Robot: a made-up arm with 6 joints.
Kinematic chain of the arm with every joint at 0, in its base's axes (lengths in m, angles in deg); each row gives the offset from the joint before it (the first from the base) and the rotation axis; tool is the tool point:
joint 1: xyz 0 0 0.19 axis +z
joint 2: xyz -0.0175 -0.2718 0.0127 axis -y
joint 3: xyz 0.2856 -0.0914 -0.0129 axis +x
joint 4: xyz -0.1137 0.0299 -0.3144 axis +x
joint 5: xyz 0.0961 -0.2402 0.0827 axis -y
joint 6: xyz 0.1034 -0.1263 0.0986 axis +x
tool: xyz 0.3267 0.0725 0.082
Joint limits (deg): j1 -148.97..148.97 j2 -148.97..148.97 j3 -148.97..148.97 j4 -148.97..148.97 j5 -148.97..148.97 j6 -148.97..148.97
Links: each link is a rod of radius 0.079 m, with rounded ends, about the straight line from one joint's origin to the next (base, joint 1, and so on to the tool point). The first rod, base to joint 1, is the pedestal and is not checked.
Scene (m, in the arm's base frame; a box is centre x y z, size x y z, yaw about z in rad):
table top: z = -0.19
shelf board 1: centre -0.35 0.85 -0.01 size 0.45 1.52 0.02 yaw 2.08
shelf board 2: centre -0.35 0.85 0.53 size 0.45 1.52 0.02 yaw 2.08
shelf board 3: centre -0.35 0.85 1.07 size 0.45 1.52 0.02 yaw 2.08
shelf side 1: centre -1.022 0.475 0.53 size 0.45 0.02 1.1 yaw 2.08
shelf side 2: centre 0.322 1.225 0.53 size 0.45 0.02 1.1 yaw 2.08
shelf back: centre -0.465 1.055 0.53 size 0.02 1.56 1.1 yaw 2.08
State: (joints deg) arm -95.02 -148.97 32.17 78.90 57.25 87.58
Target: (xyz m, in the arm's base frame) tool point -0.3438 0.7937 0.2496
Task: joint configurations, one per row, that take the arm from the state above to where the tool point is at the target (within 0.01 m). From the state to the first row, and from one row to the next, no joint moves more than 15 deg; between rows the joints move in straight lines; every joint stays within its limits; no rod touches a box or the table.
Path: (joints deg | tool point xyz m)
1: -90.13 -148.51 43.43 73.63 66.23 83.50 | -0.4124 0.7046 0.7932
2: -85.23 -148.06 54.68 68.37 75.21 79.41 | -0.3613 0.5983 0.8030
3: -80.34 -147.60 65.94 63.10 84.19 75.33 | -0.2937 0.4968 0.7949
4: -75.44 -147.15 77.20 57.83 93.17 71.24 | -0.2146 0.4019 0.7678
5: -67.21 -132.48 91.07 54.12 92.88 68.86 | -0.1938 0.4768 0.5890
6: -58.98 -117.80 104.93 50.40 92.59 66.48 | -0.1803 0.4897 0.4061
7: -50.75 -103.13 118.80 46.68 92.31 64.09 | -0.1516 0.4494 0.2496
8: -56.39 -105.92 106.84 51.75 84.85 68.11 | -0.2101 0.5381 0.2433
9: -62.04 -108.72 94.88 56.81 77.39 72.13 | -0.2628 0.6254 0.2422
10: -67.68 -111.51 82.93 61.88 69.94 76.15 | -0.3079 0.7107 0.2448
11: -73.33 -114.30 70.97 66.94 62.48 80.18 | -0.3437 0.7937 0.2496

